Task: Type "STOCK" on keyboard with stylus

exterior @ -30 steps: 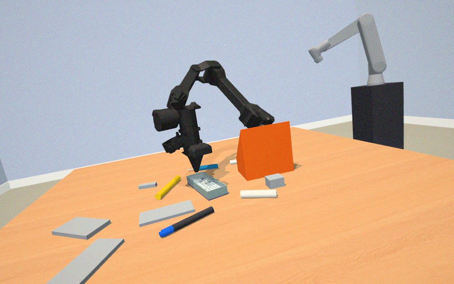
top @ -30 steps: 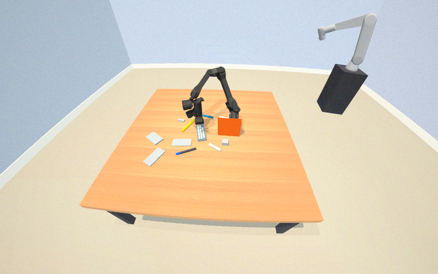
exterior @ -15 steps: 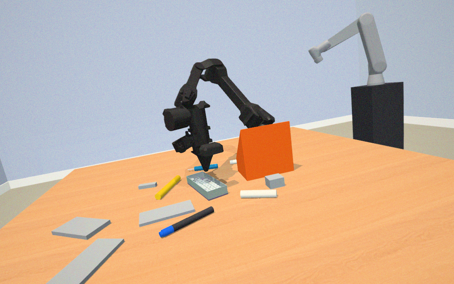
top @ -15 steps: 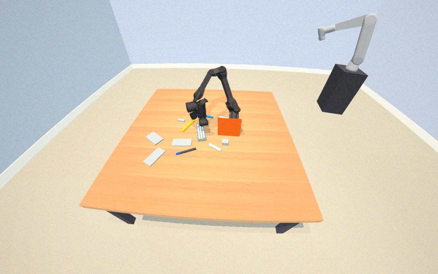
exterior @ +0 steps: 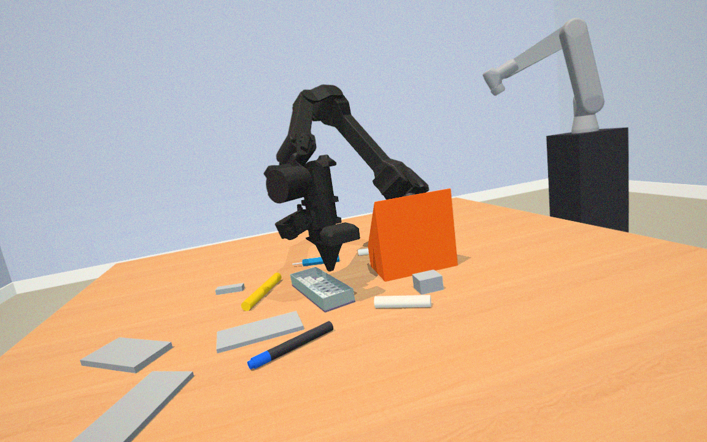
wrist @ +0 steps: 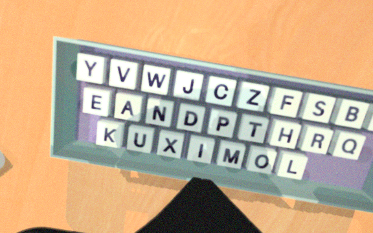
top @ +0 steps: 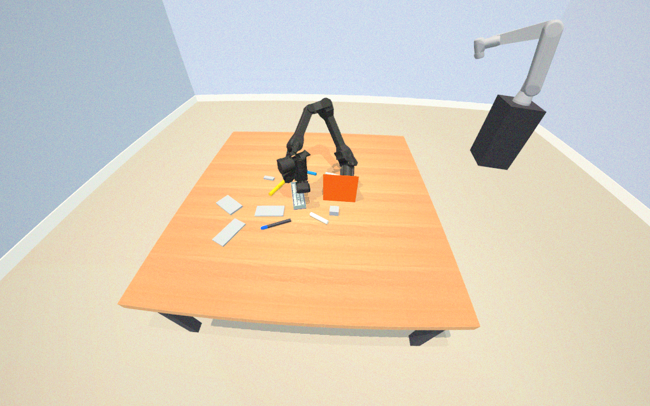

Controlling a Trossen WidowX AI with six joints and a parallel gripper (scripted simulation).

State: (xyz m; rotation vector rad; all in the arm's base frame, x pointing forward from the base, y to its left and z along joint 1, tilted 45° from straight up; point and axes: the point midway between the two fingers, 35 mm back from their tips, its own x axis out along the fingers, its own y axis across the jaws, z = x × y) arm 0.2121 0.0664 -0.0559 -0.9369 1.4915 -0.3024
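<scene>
Now: gripper tip 210 mm to the left of the blue stylus, 50 mm short of it and 40 mm above it. Round my gripper tip: white cylinder (130 mm to the left, 110 mm behind, 30 mm below); grey cube (170 mm behind, 70 mm to the left, 30 mm below); yellow cylinder (150 mm ahead, 50 mm to the right, 30 mm below).
</scene>
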